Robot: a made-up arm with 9 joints. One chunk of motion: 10 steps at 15 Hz.
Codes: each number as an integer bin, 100 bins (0 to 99) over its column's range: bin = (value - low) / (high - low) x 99, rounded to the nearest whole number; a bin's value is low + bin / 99 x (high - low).
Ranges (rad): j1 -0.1..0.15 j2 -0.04..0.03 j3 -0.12..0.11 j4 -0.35..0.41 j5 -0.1..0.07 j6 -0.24..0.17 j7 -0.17..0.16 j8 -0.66..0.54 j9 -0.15..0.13
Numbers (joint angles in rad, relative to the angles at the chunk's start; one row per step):
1: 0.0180 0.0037 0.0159 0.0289 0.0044 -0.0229 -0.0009 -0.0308 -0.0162
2: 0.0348 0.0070 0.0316 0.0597 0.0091 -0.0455 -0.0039 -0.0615 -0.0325
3: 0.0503 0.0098 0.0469 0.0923 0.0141 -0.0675 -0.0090 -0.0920 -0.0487
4: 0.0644 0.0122 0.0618 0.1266 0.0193 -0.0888 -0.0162 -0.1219 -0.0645
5: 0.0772 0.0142 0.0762 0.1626 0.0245 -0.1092 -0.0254 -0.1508 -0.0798
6: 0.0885 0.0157 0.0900 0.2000 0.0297 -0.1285 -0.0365 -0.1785 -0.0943
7: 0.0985 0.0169 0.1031 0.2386 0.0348 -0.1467 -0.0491 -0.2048 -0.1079
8: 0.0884 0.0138 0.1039 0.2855 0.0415 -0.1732 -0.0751 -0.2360 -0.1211
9: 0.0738 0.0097 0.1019 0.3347 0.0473 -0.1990 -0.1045 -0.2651 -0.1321
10: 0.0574 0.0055 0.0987 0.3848 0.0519 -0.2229 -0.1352 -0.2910 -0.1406
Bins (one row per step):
1: 47 62 58 49 61 52 51 52 47
2: 53 66 65 53 64 47 50 49 42
3: 60 70 72 58 66 42 48 47 36
4: 65 74 78 62 69 37 46 44 30
5: 70 77 84 67 73 32 43 42 25
6: 75 79 90 72 76 27 40 40 20
7: 79 80 96 77 79 23 36 38 15
8: 75 76 96 83 82 16 28 35 10
9: 69 70 96 89 86 10 20 33 6
10: 62 64 94 96 88 4 10 30 3

